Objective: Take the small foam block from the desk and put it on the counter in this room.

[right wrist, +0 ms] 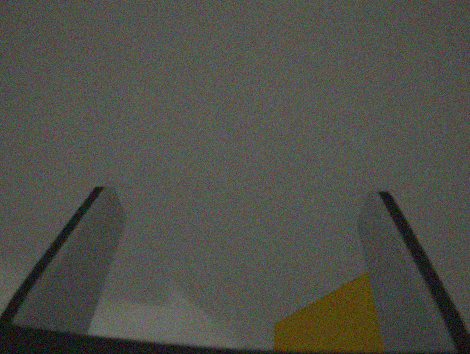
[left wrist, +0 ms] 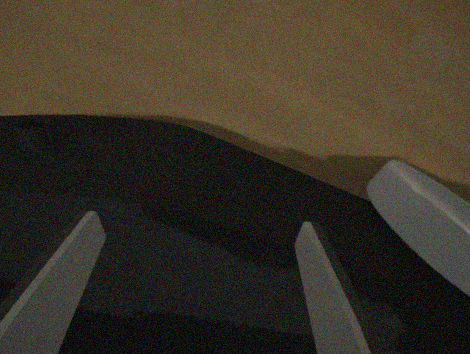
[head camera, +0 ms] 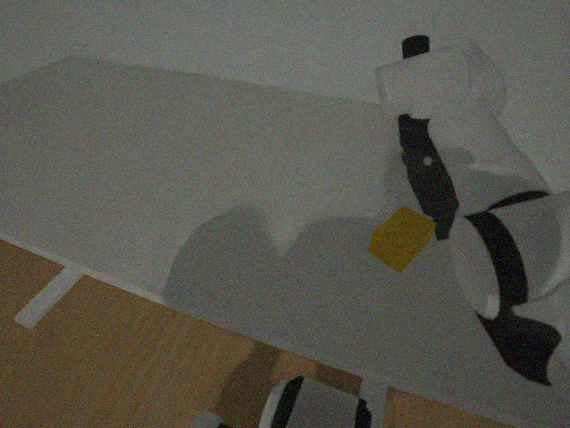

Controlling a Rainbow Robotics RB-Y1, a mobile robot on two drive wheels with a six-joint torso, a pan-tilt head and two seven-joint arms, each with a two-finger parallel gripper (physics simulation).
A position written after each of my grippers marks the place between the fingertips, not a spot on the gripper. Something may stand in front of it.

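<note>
There is a yellow foam block (head camera: 400, 238), and I can see the yellow foam block (right wrist: 348, 312) in the right wrist view too, though in the left wrist view the yellow foam block is out of frame. A white desk (head camera: 249, 206) is visible, and the right wrist view also shows the white desk (right wrist: 242, 147). As for my own hands, I see my right gripper (head camera: 431, 215), which the right wrist view shows as well, with my right gripper (right wrist: 237, 205) there. My left gripper (left wrist: 202, 229) is visible too.
</note>
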